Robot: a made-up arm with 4 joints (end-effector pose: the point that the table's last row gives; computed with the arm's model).
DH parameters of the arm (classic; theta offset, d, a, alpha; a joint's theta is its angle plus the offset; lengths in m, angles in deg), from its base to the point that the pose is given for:
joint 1: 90 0.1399 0.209 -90
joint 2: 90 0.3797 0.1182 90
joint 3: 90 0.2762 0.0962 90
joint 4: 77.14 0 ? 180
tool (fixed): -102.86 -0.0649 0 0
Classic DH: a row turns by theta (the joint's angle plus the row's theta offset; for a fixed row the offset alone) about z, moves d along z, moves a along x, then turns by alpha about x.
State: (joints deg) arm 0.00 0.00 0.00 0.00
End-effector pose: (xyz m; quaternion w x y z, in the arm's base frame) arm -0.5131 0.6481 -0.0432 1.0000 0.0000 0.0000 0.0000
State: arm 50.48 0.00 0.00 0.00
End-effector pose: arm -0.8265 0.0166 -0.0432 0.9045 0.0000 0.0000 0.4264
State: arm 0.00 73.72 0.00 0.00
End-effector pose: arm -0.5131 0.1563 -0.3329 0.8001 -0.5999 0.0000 0.0000
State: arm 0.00 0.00 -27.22 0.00
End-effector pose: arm -0.4686 0.6481 -0.0970 0.9719 0.0000 -0.2353 0.0000
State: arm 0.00 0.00 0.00 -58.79
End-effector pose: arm -0.6345 0.5378 -0.0432 0.8713 0.0000 0.0000 0.4908
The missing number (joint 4, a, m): 0.1671
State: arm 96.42 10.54 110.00 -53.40
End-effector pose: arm -0.5286 -0.4172 0.2129 0.2213 -0.3481 0.7396 0.5319
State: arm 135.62 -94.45 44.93 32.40
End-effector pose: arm 0.1073 -0.5396 0.5828 0.1699 -0.1873 0.7017 0.6661
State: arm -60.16 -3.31 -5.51 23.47
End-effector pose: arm 0.3539 0.7087 -0.0234 0.7432 0.0123 -0.0547 -0.6667
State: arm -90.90 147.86 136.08 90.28
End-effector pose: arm -0.1109 0.4747 0.0734 0.8922 0.3580 -0.2587 0.0943
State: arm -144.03 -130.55 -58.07 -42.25
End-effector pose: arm 0.4998 0.0741 0.6503 0.1114 0.2462 0.7819 0.5619
